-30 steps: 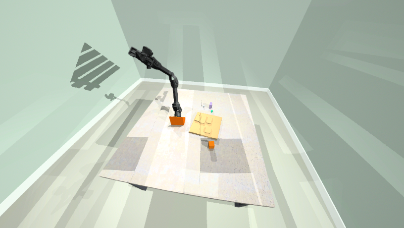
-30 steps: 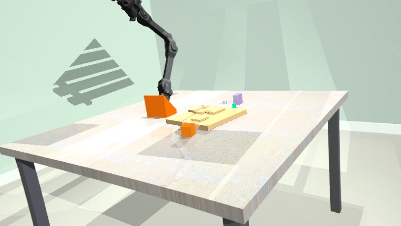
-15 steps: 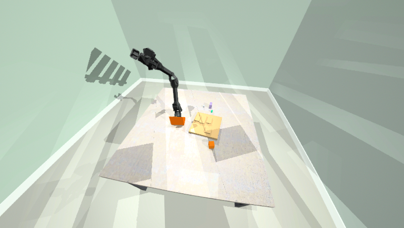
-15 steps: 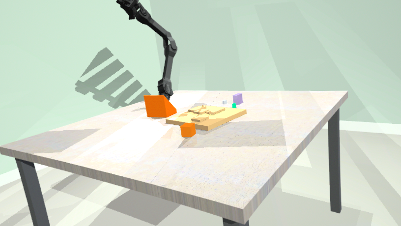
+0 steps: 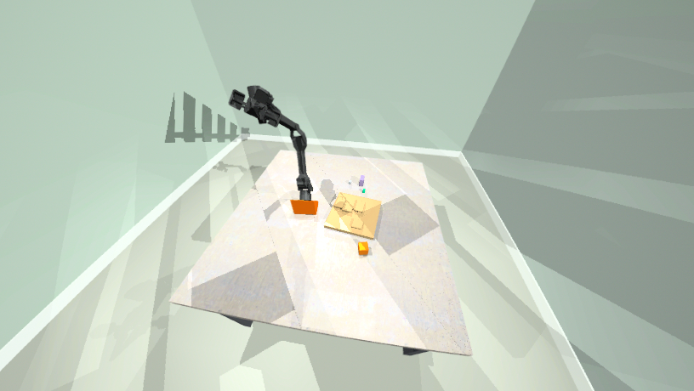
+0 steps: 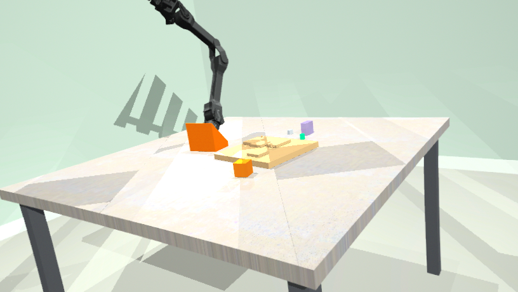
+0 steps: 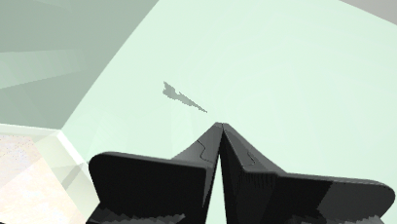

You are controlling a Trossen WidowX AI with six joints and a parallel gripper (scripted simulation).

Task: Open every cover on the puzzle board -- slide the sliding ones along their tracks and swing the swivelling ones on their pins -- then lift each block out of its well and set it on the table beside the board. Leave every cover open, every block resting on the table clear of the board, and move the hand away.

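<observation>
The orange cube lies 650 mm below my gripper tip, 450 mm ahead of it and 120 mm to the right of it. Round my gripper tip: grey block (660 mm below, 420 mm to the left, 310 mm ahead); then purple block (640 mm below, 430 mm to the left, 400 mm ahead); then green block (660 mm below, 420 mm ahead, 330 mm to the left).
</observation>
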